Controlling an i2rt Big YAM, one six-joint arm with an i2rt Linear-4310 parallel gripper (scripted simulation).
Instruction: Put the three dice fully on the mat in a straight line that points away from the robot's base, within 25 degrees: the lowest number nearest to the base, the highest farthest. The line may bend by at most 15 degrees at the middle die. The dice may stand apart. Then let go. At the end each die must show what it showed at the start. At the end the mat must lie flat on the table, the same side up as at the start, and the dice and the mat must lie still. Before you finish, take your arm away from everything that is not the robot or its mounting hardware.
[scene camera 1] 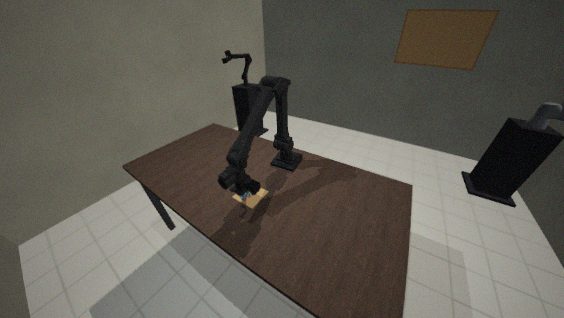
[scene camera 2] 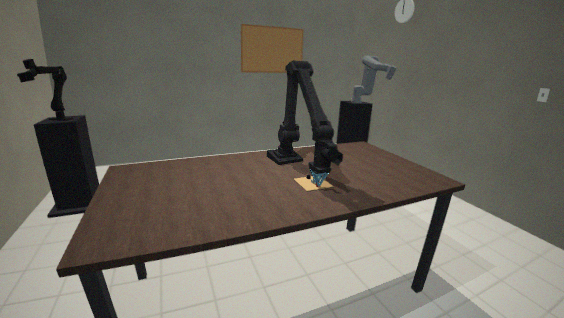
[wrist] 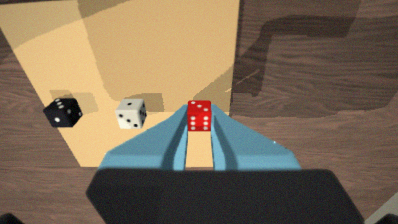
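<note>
The wrist view shows the gripper (wrist: 199, 111) together with a tan mat (wrist: 167, 60), and a white die (wrist: 131, 113) and a black die (wrist: 62, 112) are visible there too.
</note>
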